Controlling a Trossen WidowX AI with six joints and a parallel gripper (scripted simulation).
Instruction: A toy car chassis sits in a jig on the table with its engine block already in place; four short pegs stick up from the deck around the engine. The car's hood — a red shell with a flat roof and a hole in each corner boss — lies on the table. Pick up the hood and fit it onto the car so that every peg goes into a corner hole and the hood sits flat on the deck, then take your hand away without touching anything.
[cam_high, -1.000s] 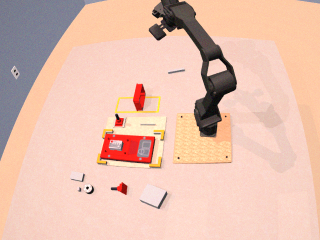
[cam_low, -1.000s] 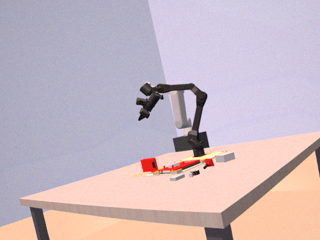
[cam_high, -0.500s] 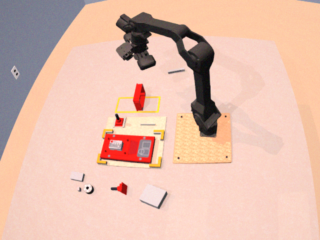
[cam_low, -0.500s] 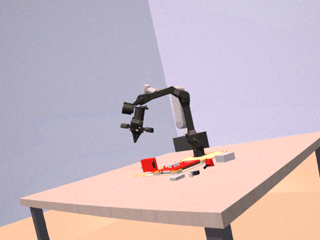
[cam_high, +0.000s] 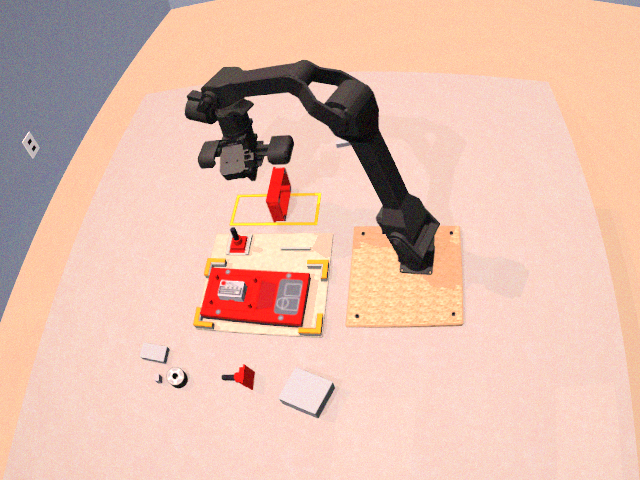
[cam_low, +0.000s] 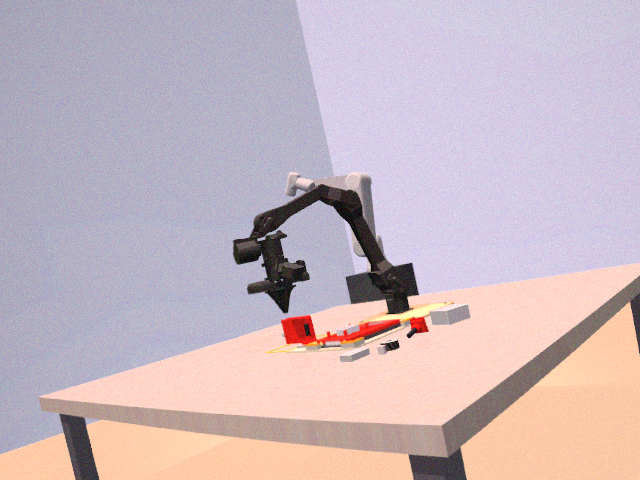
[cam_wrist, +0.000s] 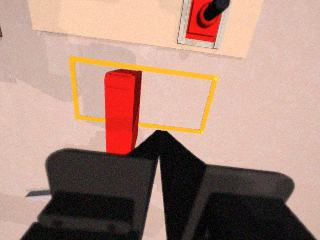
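The red hood is 4 cm behind my gripper tip, 1 cm to the right of it and 6 cm below it. From my gripper tip the other things lie so: socket: 2 cm ahead, 10 cm to the left, 6 cm below; grey engine block: 1 cm behind, 23 cm to the left, 7 cm below; thin grey rod: 16 cm behind, 21 cm to the right, 9 cm below.
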